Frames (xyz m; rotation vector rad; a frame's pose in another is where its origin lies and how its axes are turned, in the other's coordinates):
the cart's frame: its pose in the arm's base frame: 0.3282 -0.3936 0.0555 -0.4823 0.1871 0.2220
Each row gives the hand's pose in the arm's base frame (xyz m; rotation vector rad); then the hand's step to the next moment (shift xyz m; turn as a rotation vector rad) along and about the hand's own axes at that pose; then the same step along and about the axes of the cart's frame.
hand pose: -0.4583 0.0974 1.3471 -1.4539 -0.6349 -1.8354
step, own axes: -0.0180 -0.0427 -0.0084 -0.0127 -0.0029 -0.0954
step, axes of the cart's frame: -0.0263 0.0383 -0.0079 -0.0604 -0.0259 -0.0703
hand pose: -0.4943 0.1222 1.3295 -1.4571 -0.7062 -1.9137
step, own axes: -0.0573 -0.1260 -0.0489 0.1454 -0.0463 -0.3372
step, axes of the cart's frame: -0.0832 0.1097 -0.0508 -0.3180 -0.1603 -0.1007
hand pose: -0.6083 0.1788 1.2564 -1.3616 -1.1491 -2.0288
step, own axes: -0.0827 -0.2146 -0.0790 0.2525 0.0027 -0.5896
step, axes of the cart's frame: -0.1102 0.1584 -0.1480 -0.5119 -0.3502 -0.1635
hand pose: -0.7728 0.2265 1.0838 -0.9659 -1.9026 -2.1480
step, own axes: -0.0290 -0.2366 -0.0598 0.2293 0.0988 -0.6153
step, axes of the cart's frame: -0.0615 0.1103 -0.2108 -0.4839 -0.4385 -0.1204
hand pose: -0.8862 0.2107 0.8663 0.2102 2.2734 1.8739
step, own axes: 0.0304 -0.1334 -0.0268 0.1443 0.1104 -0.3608
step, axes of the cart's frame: -0.0112 0.0263 -0.1365 -0.3030 -0.2662 -0.0217
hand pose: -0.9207 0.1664 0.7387 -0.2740 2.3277 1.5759
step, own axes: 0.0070 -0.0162 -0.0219 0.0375 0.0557 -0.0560
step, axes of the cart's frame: -0.0066 -0.0175 -0.0210 -0.0767 -0.0340 0.0246
